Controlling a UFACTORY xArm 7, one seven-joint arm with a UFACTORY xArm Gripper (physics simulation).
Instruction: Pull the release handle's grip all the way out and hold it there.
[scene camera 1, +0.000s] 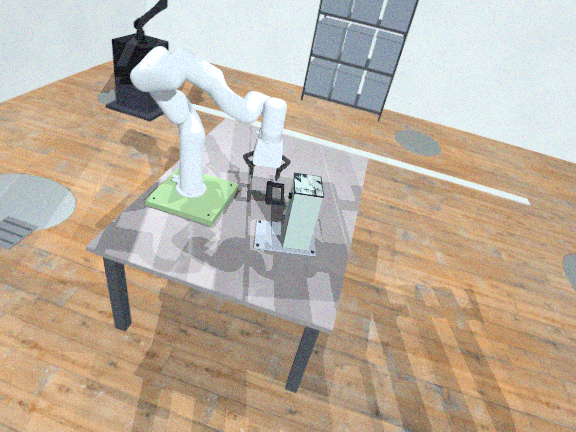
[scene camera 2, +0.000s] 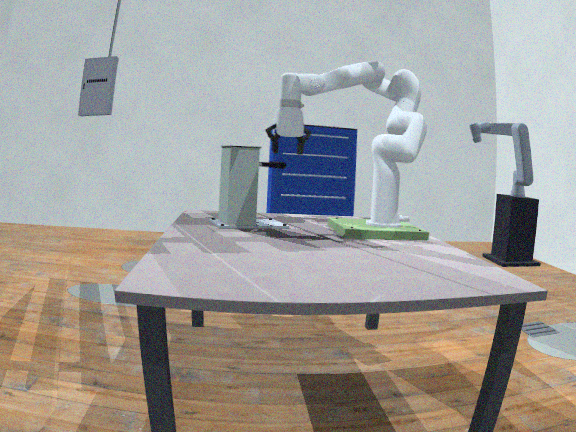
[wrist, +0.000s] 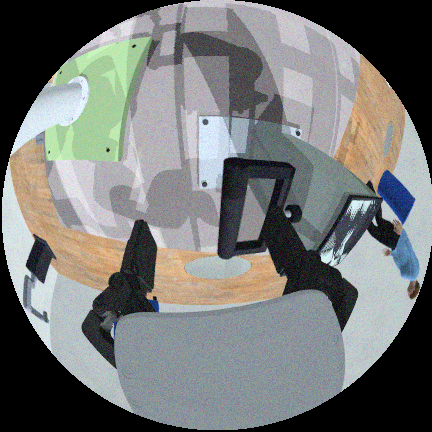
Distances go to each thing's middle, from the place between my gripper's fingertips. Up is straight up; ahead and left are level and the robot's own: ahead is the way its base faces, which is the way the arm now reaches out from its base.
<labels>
Now: the metal plate (scene camera 1: 269, 235) 240 mm below my hand, 120 mm ahead of it and 10 mm to the left of it.
</labels>
